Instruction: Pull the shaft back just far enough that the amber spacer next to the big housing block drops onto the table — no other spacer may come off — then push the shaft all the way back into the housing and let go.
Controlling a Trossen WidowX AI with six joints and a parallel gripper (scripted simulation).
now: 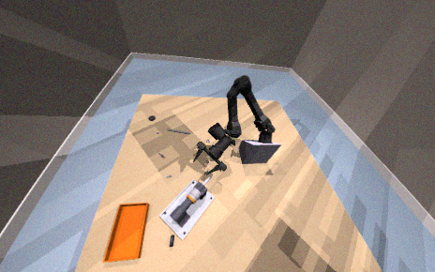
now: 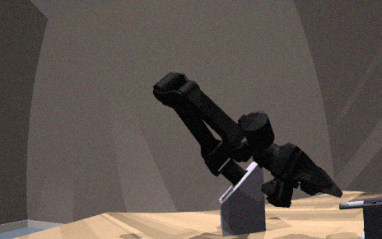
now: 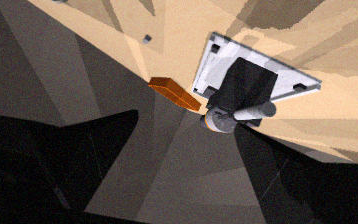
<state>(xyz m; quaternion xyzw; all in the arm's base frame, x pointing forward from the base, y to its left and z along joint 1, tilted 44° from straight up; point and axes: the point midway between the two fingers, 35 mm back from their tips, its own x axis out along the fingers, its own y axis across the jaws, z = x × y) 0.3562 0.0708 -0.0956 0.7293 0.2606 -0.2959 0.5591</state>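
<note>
My gripper tip is now 20 mm short of the grey shaft, 110 mm to the right of it and 40 mm above it. The rest, counted from my gripper tip: orange tray 300 mm ahead, 230 mm to the left, 110 mm below.
</note>
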